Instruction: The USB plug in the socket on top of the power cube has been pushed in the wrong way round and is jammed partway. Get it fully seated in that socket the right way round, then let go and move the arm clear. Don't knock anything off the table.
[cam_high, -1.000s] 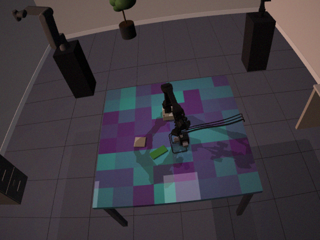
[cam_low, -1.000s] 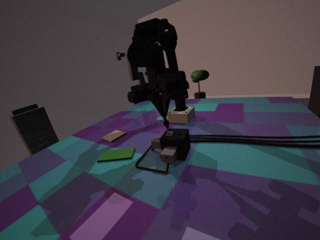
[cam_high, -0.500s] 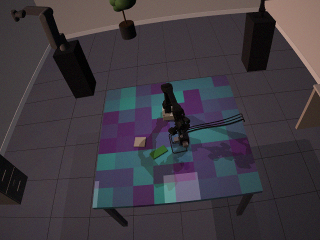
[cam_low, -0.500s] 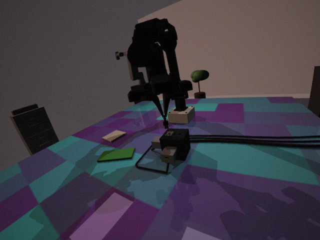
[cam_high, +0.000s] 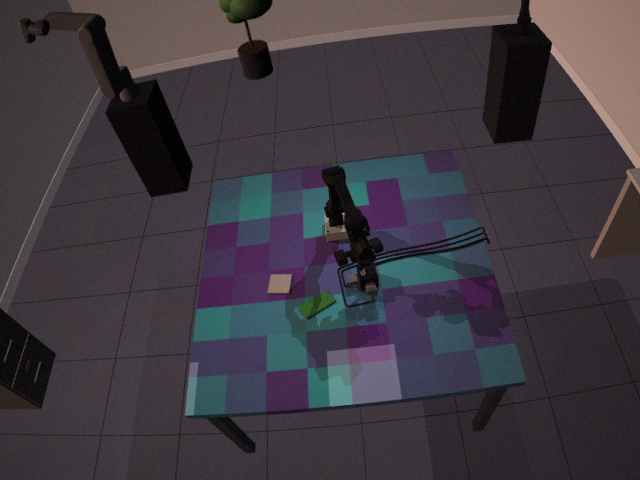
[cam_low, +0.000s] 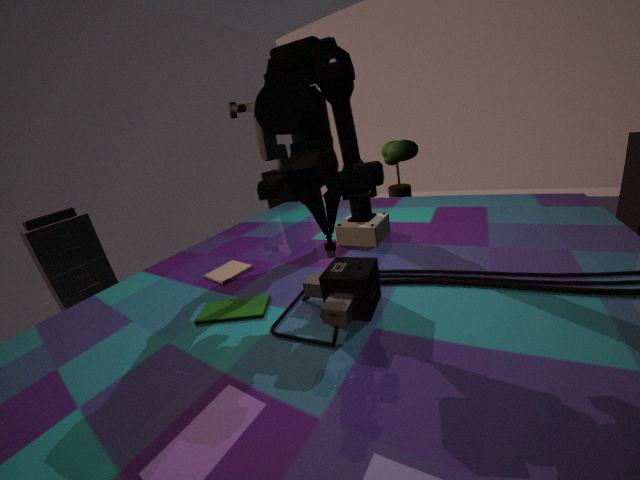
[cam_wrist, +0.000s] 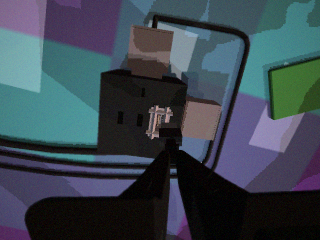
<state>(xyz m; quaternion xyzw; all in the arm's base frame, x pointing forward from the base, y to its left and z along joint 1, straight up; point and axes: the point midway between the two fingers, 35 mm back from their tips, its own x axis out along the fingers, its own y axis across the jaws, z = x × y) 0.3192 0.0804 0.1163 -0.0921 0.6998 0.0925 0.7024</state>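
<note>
Now: the usb plug 2 cm below my gripper tip. The rest, counted from my gripper tip: usb socket 1 cm to the left, 7 cm below; then beige card 4 cm behind, 35 cm to the right, 13 cm below; then green card 8 cm ahead, 20 cm to the right, 13 cm below.
</note>
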